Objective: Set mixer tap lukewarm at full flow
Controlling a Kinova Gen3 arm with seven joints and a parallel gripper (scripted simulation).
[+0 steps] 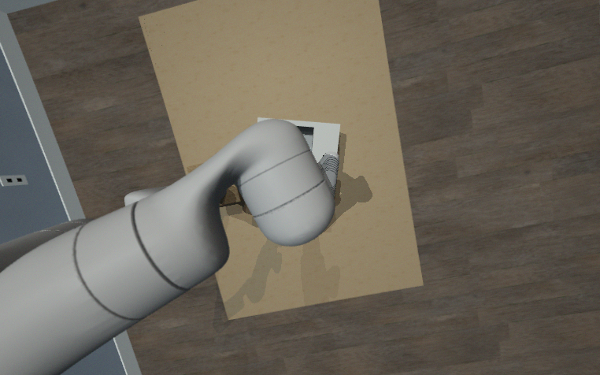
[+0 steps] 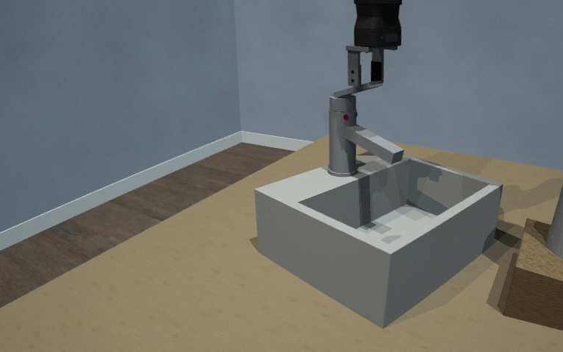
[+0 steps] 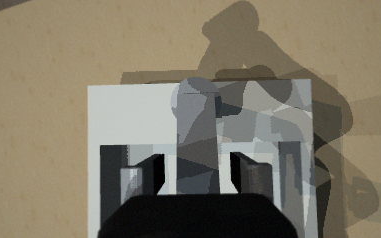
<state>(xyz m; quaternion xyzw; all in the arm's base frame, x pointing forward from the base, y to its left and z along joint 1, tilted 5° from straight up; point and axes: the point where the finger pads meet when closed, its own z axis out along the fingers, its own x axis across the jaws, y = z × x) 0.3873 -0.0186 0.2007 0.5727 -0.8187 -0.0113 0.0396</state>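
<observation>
My hand is 3 cm above the flat lever, 2 cm short of it and 1 cm to the left of it. From my hand the other things lie so: grey square sink (27 cm below, 6 cm behind, 2 cm to the left); grey mixer tap (8 cm below, 3 cm ahead, 1 cm to the right).
</observation>
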